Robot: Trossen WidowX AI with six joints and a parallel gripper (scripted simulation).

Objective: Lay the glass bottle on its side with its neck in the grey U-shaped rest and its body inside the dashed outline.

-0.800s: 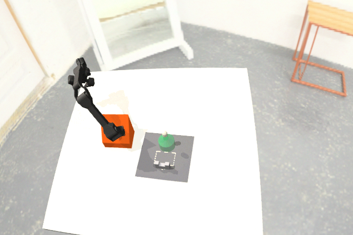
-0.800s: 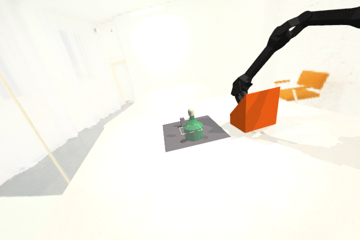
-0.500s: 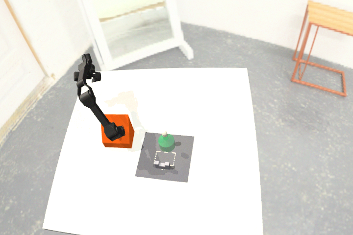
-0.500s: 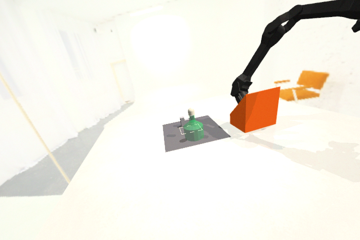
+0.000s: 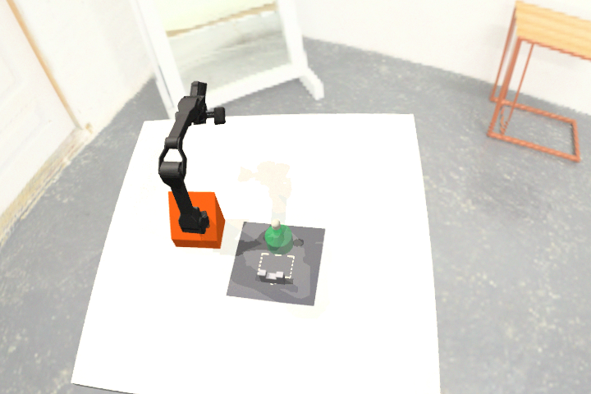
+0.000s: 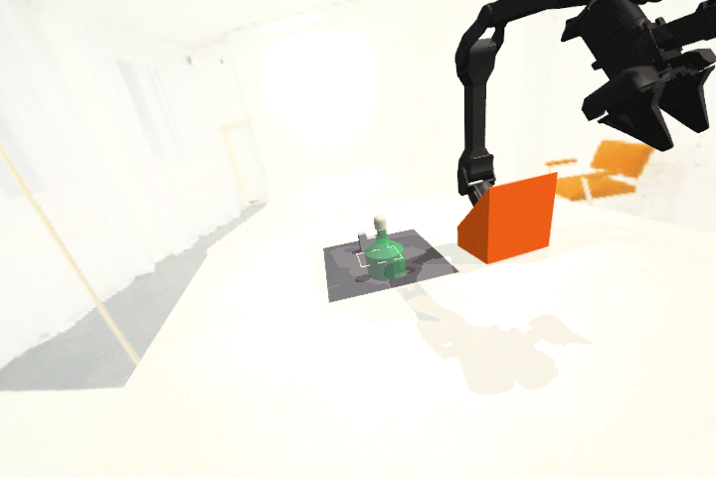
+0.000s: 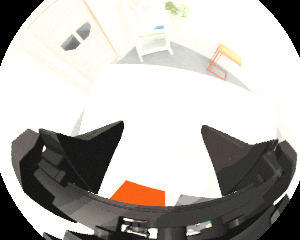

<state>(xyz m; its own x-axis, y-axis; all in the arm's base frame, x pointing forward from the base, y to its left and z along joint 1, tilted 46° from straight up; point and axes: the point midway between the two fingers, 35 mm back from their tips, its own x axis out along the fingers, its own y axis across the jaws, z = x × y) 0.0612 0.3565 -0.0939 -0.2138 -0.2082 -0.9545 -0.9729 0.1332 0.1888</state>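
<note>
Right now the green glass bottle is 250 mm ahead of my gripper tip, 400 mm to the right of it and 190 mm below it. From my gripper tip the other things lie so: dark grey mat: 230 mm ahead, 470 mm to the right, 280 mm below.
</note>
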